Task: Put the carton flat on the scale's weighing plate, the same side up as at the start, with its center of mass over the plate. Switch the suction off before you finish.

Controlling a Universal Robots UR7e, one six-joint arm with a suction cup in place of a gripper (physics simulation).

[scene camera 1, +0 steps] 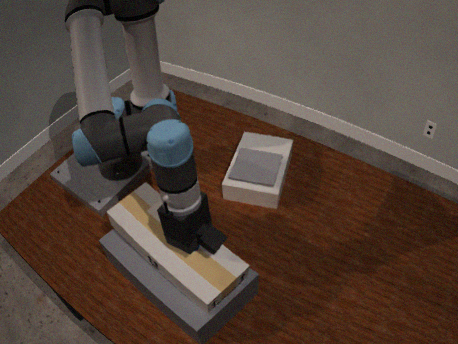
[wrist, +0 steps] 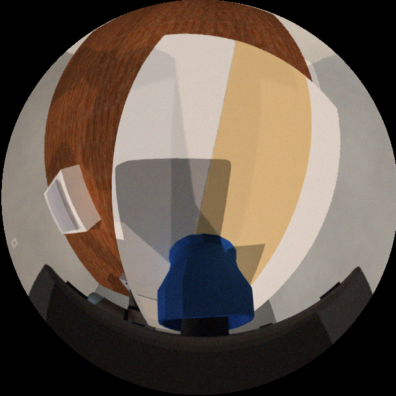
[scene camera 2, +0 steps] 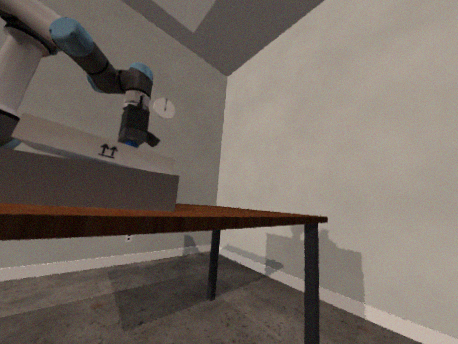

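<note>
The carton is long and white with a yellow strip along its top and upward arrows on its sides. It hangs tilted over the grey block. Its end towards the robot's base is raised, with a gap below, and its other end is low, close to the block's top. My gripper has its blue suction cup on the carton's top and holds it; its body hides the cup in scene camera 1. The white scale carries a grey weighing plate.
The scale stands on the brown table beyond the block, towards the wall. The robot's grey base plate is close to the carton's raised end. The table's front edge runs close beside the block.
</note>
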